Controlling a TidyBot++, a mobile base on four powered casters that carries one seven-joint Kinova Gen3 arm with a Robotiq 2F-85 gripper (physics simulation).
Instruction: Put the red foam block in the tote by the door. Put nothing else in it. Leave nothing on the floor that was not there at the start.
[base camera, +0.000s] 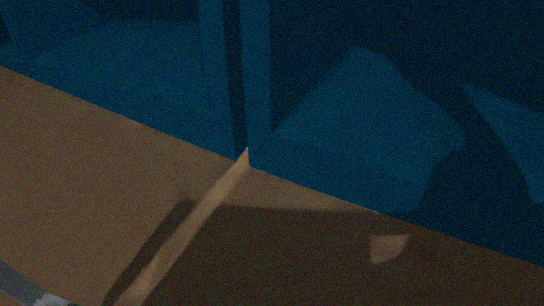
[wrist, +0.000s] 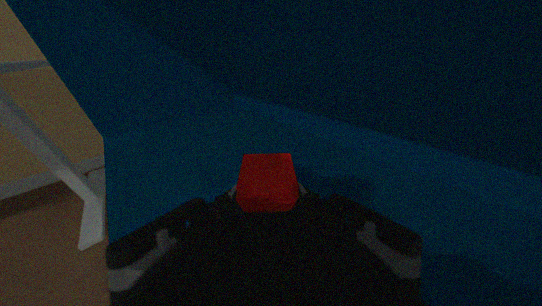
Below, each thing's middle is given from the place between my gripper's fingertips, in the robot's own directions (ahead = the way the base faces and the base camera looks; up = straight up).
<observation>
Right now my hand is right at the red foam block (wrist: 267, 182).
</observation>
